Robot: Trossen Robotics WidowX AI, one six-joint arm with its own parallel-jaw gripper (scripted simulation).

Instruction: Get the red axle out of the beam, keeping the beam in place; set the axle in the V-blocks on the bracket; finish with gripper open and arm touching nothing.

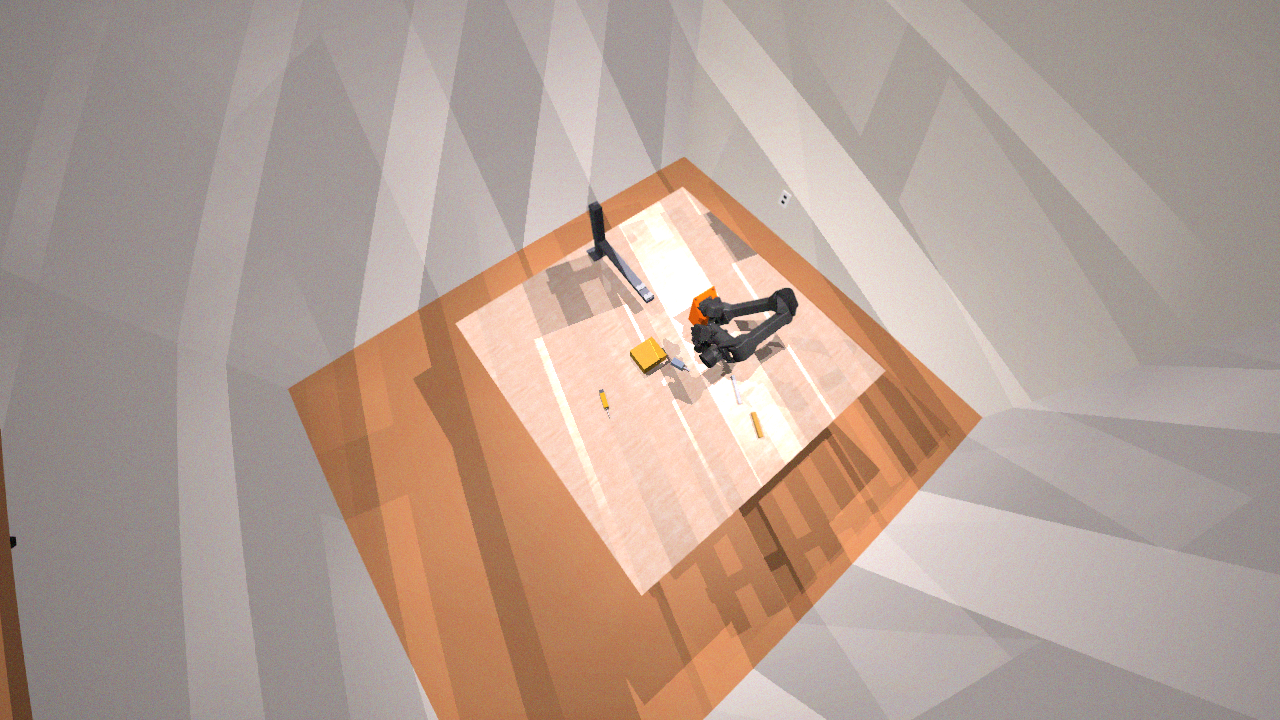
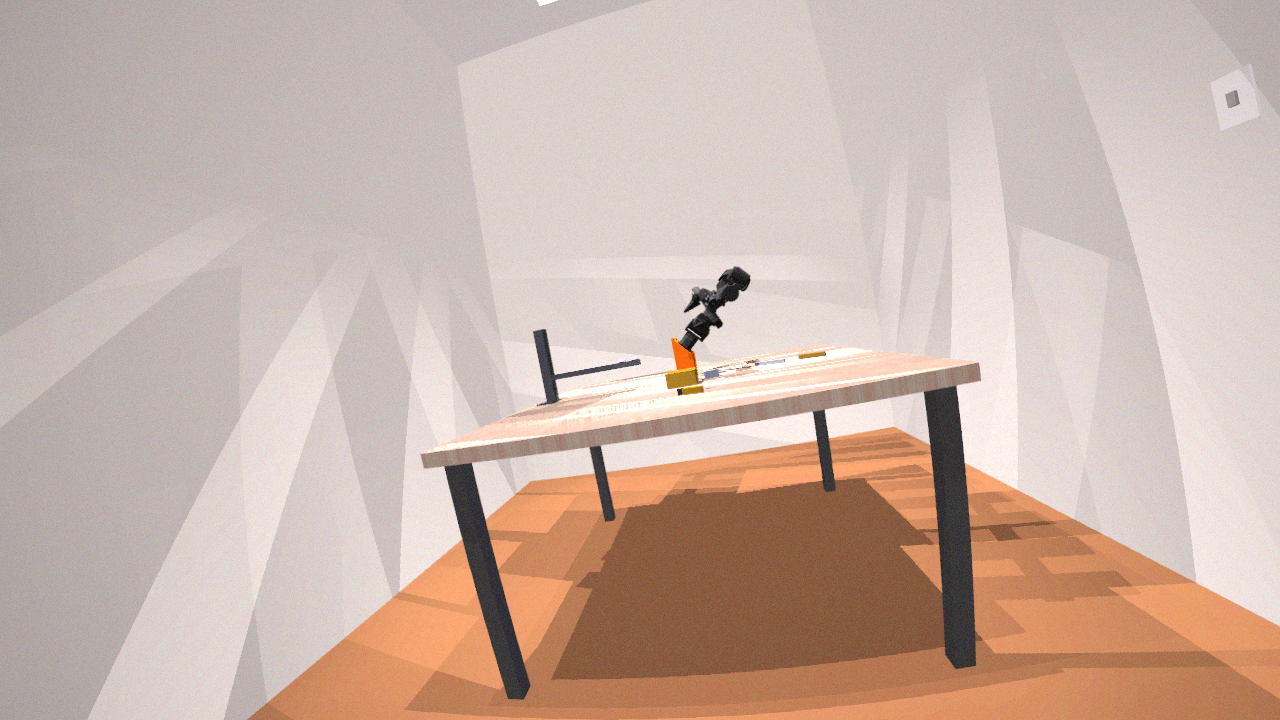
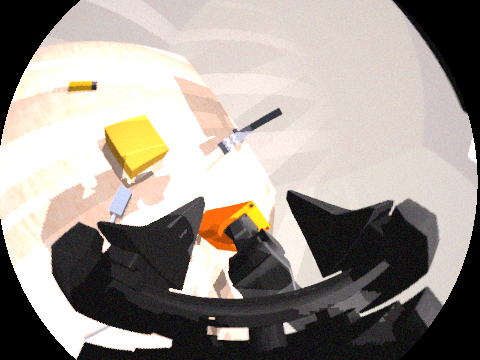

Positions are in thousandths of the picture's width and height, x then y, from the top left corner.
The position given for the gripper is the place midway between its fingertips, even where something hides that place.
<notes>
The gripper (image 1: 543,441) is open, with nothing in its grasp. Further things: a yellow beam (image 1: 506,494) and a dark bracket (image 2: 429,526).
The yellow beam shows as well in image 3 (image 3: 284,401). The gripper shows as well in image 2 (image 2: 538,444) and in image 3 (image 3: 514,551). The dark bracket shows as well in image 1 (image 1: 470,345).
</notes>
